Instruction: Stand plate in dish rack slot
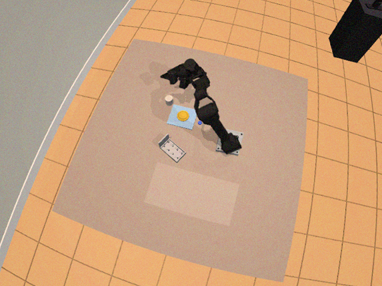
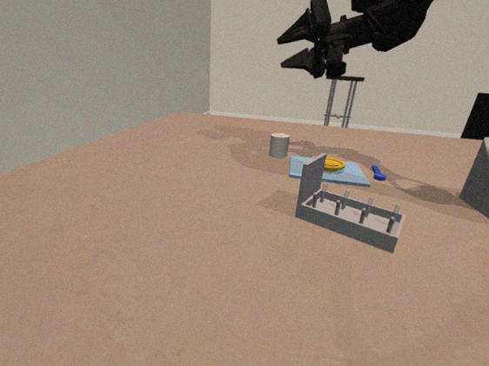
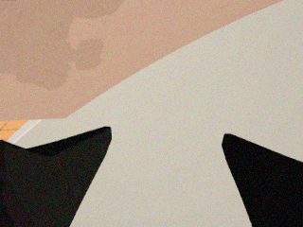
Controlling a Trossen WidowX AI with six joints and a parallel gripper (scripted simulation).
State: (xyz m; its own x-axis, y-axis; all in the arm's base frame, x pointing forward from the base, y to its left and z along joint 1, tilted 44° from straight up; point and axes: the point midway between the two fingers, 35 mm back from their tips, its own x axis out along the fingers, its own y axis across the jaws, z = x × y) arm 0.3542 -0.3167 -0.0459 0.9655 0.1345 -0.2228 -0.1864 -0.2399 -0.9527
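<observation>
The yellow plate lies 120 mm behind my gripper tip, 130 mm to the left of it and 210 mm below it. Round my gripper tip: blue utensil 220 mm behind, 130 mm to the left, 220 mm below; then light blue mat 110 mm behind, 130 mm to the left, 220 mm below; then white cylinder 20 mm behind, 40 mm to the left, 200 mm below.
</observation>
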